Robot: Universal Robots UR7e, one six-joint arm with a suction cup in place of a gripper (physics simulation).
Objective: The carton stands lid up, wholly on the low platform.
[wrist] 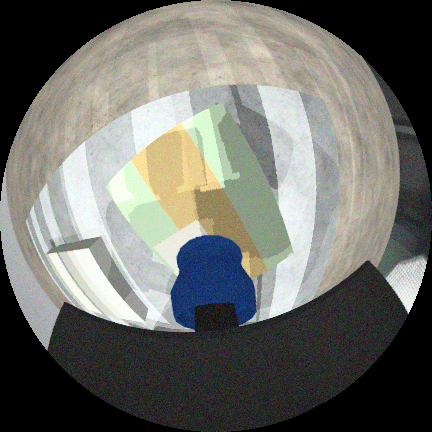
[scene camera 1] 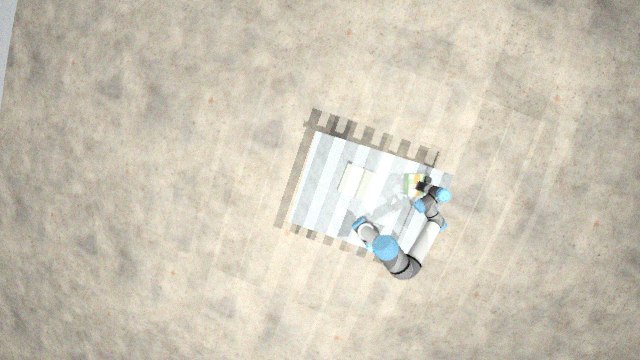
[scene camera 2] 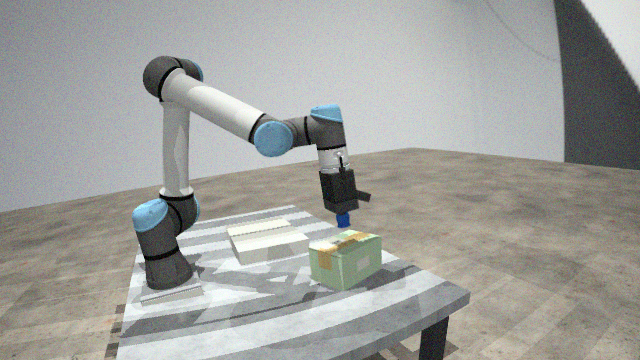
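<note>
A light green carton with an orange tape band stands upright on the table, taped lid facing up, with a pale label partly behind the cup in the wrist view. It is beside the low platform, apart from it. The low platform is a flat cream block. My gripper, a blue suction cup, is open and holds nothing. In scene camera 2 it hangs a short gap above the carton's lid. In scene camera 1 the cup is hidden under the arm.
The table is crossed by striped shadows. The arm's base stands at the table's side, left of the carton in scene camera 2. The table edge runs on the carton's far side from the platform.
</note>
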